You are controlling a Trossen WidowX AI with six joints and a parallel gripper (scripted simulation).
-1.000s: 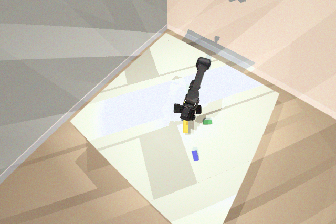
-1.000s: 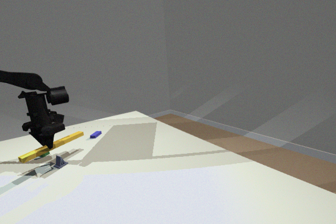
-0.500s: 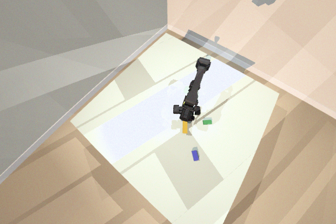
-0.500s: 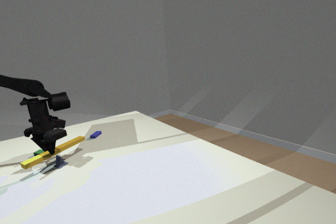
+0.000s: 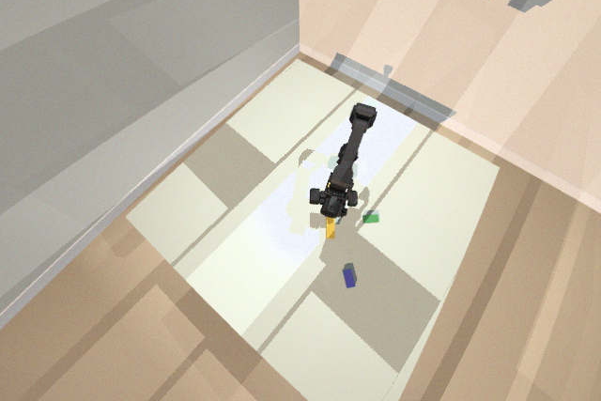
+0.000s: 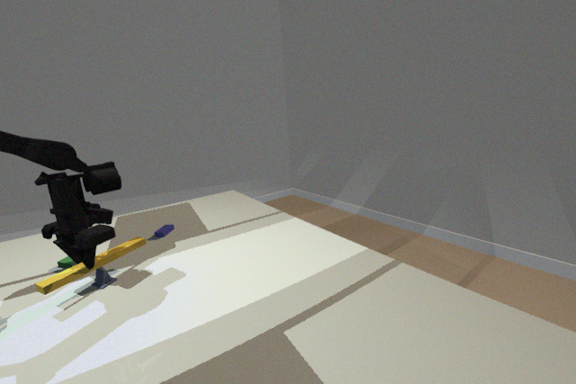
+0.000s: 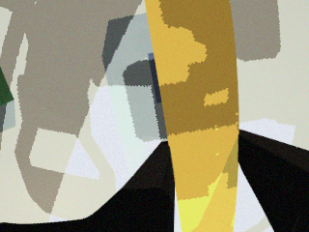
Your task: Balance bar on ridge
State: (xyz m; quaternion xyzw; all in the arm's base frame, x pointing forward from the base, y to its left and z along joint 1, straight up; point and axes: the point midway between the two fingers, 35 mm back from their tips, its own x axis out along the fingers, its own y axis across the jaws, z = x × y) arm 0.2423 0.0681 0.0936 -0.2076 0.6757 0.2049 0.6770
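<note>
The long yellow bar lies 20 mm to the left of my gripper tip and 20 mm ahead of it. From my gripper tip the other things lie so: green block (180 mm to the left, 60 mm behind, 50 mm below); blue block (230 mm to the left, 200 mm ahead, 50 mm below).
</note>
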